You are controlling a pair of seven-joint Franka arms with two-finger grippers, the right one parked.
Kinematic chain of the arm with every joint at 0, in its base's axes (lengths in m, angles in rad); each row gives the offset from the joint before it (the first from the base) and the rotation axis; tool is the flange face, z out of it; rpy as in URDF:
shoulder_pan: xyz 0 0 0.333 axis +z
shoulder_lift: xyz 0 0 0 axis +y
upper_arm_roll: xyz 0 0 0.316 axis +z
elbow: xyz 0.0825 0 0 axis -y
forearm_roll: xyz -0.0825 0 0.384 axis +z
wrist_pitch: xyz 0 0 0 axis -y
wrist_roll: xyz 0.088 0 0 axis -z
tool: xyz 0 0 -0.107 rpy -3.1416 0 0
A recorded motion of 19 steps. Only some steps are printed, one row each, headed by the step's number.
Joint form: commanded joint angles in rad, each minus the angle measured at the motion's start. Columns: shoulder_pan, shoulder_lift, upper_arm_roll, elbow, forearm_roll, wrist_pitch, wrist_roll.
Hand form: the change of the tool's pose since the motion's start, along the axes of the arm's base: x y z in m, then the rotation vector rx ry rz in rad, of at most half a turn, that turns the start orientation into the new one. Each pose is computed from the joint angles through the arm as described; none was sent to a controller.
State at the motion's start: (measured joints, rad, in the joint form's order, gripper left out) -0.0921 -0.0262 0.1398 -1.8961 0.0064 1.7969 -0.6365
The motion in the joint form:
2: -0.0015 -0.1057 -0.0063 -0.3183 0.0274 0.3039 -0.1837
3: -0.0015 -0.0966 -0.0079 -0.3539 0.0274 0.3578 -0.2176
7: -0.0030 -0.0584 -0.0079 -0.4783 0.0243 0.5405 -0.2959
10: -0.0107 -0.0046 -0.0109 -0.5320 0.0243 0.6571 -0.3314
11: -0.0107 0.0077 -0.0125 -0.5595 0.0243 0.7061 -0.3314
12: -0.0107 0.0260 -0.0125 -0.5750 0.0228 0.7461 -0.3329
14: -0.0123 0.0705 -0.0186 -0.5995 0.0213 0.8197 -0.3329
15: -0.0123 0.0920 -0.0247 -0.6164 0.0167 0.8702 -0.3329
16: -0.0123 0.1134 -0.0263 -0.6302 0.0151 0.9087 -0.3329
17: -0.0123 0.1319 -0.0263 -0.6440 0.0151 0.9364 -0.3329
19: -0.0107 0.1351 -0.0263 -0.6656 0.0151 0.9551 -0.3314
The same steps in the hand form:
2: -0.0398 -0.0042 -0.0684 0.0177 -0.0909 0.1595
3: -0.0414 -0.0056 -0.0846 0.0184 -0.1004 0.1906
7: -0.0533 -0.0085 -0.1425 0.0171 -0.1208 0.2656
10: -0.0575 -0.0145 -0.1806 0.0202 -0.1310 0.2881
11: -0.0619 -0.0156 -0.1932 0.0194 -0.1403 0.2857
12: -0.0637 -0.0157 -0.2044 0.0192 -0.1466 0.2876
14: -0.0671 -0.0195 -0.2281 0.0208 -0.1519 0.2796
15: -0.0697 -0.0223 -0.2398 0.0176 -0.1639 0.2767
16: -0.0728 -0.0230 -0.2512 0.0178 -0.1674 0.2758
17: -0.0771 -0.0229 -0.2620 0.0199 -0.1632 0.2752
19: -0.0842 -0.0222 -0.2692 0.0208 -0.1571 0.2750

